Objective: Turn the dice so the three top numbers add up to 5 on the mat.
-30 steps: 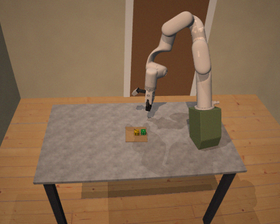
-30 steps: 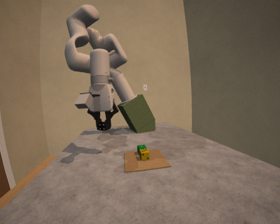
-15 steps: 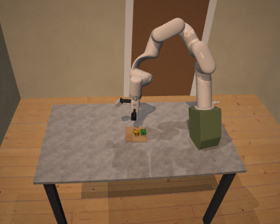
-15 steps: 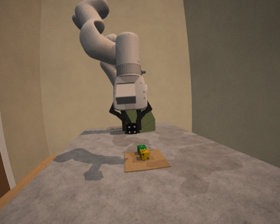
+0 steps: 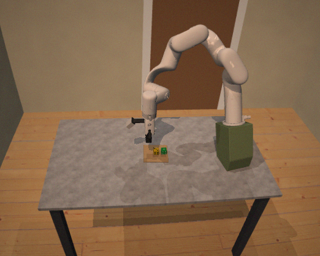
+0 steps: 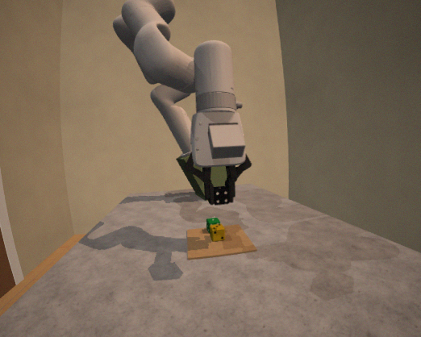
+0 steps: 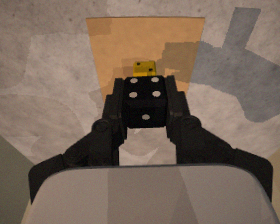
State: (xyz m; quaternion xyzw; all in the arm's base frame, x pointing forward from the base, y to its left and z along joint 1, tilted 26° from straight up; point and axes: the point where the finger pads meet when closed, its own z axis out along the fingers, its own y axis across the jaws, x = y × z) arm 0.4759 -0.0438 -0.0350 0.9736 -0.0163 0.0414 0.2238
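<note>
Now: hand 50 mm past the yellow die and 110 mm above it. Also, from my hand: tan mat: 50 mm behind, 120 mm below; then green die: 90 mm behind, 10 mm to the left, 110 mm below; then black die: 10 mm below.
</note>
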